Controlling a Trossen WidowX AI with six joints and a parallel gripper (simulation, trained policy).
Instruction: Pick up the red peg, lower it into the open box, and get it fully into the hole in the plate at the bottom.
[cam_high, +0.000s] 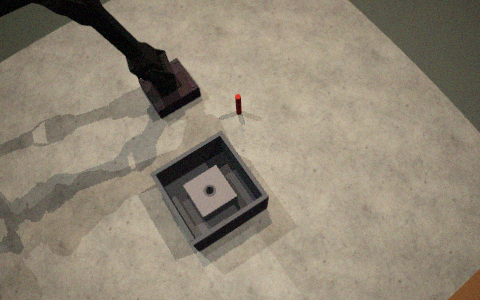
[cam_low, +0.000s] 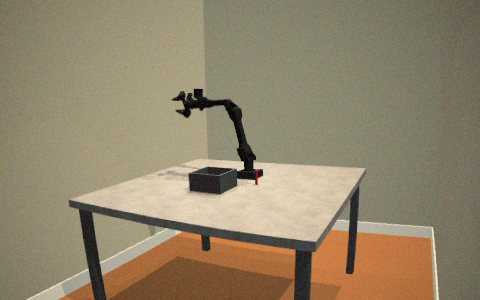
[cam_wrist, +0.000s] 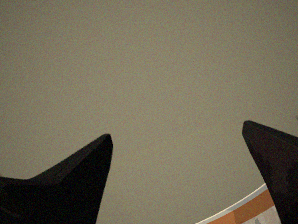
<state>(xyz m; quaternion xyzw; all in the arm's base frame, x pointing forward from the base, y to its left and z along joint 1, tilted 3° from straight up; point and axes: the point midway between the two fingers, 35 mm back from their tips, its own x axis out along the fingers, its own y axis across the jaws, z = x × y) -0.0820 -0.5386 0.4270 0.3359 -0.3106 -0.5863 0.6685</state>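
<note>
Right now my gripper tip is 700 mm to the right of the red peg, 400 mm above it and 270 mm short of it. Also, from my gripper tip: dark box (510 mm to the left, 420 mm below, 420 mm ahead); pale plate (510 mm to the left, 420 mm ahead, 400 mm below).
</note>
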